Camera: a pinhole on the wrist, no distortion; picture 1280 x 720 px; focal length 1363.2 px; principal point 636.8 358.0 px. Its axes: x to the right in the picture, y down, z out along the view. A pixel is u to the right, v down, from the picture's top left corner.
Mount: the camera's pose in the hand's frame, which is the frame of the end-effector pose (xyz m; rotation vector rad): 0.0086 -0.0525 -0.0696 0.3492 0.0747 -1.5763
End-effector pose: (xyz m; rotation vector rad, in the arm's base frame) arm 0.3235 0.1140 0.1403 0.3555 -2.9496 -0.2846
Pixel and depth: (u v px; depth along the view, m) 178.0 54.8 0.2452
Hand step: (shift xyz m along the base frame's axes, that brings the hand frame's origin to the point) 0.0610 0.0181 -0.1894
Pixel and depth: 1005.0 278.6 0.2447
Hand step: 0.0600 -0.1356 -0.1816
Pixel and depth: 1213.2 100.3 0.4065
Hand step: 0.1566 -0.2293 -0.3340
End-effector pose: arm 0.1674 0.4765 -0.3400 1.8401 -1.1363 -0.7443
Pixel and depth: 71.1 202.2 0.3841
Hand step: -0.3100 -0.0197 -0.1510
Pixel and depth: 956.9 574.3 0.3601
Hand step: -0.1122 -0.0328 -0.3271
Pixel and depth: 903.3 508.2 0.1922
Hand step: -0.0292 0.0022 -0.1735
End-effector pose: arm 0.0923 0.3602 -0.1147 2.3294 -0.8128 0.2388
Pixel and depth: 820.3 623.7 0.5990
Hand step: 0.1743 -0.1507 -0.5292
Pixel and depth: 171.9 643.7 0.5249
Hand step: 0.0139 -0.3128 -0.3846
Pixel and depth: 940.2 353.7 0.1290
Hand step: 0.0566 0.0463 -0.0995
